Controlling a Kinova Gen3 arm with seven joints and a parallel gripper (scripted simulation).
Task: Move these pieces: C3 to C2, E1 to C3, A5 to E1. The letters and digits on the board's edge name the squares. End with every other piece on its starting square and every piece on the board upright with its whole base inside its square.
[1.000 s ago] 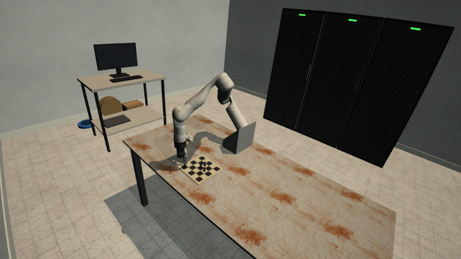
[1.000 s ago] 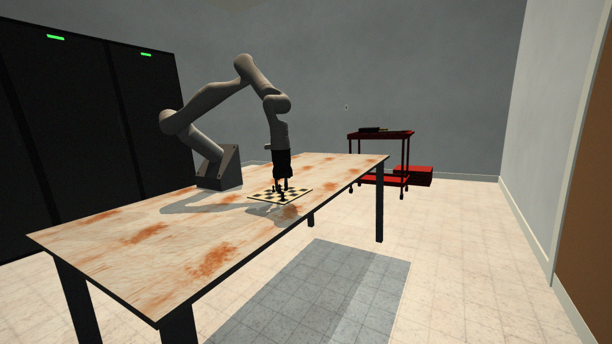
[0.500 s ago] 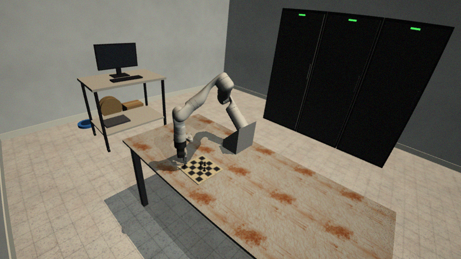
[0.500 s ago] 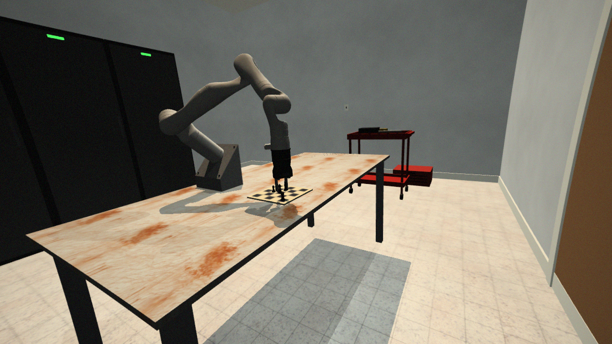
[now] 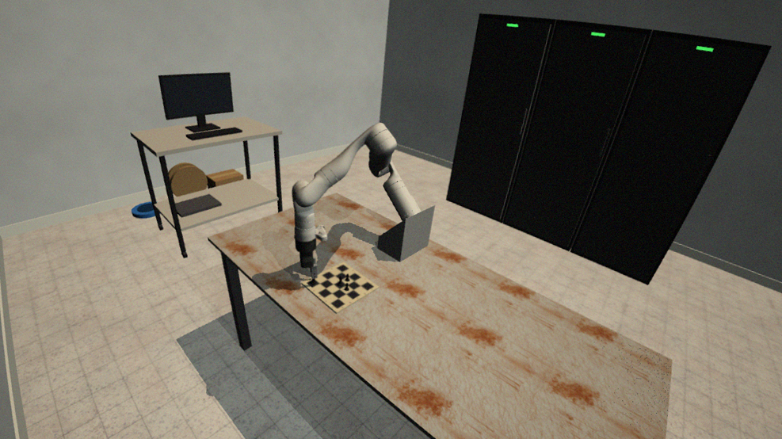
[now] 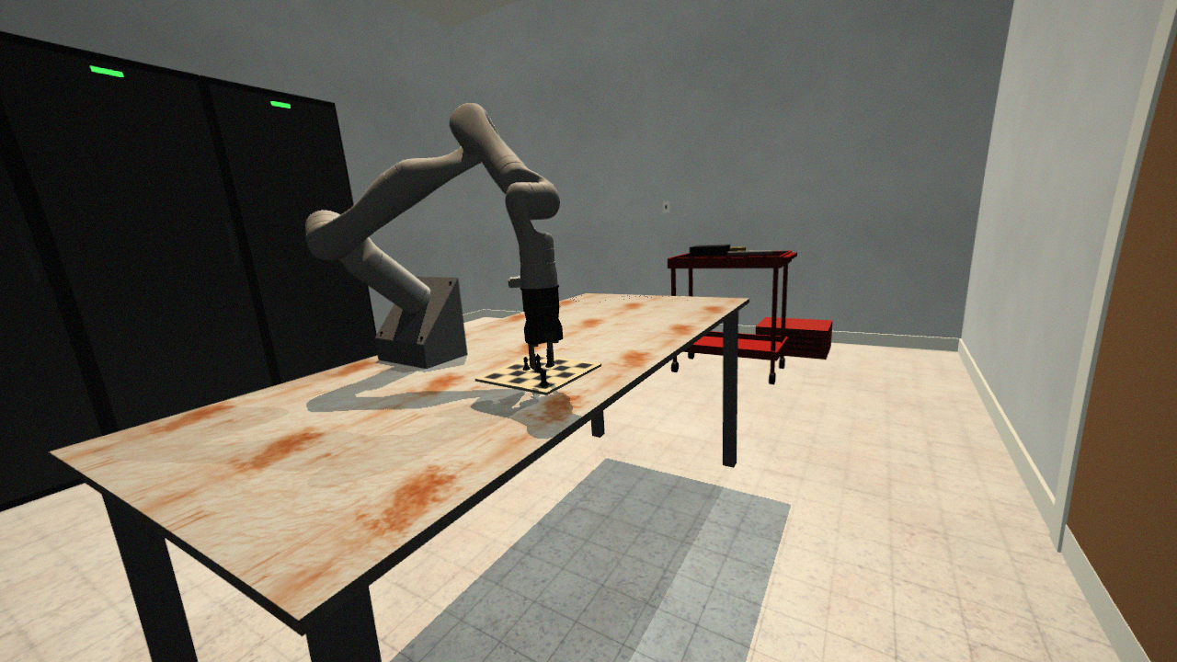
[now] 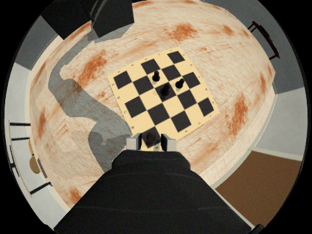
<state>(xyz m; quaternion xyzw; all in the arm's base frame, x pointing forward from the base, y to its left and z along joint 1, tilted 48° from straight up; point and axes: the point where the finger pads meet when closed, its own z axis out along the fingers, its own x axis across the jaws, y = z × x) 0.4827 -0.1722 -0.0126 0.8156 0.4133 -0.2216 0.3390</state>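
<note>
Right now the black piece is 4 cm below my hand. Also, from my hand: chessboard (7 cm behind, 8 cm to the left, 6 cm below).
</note>
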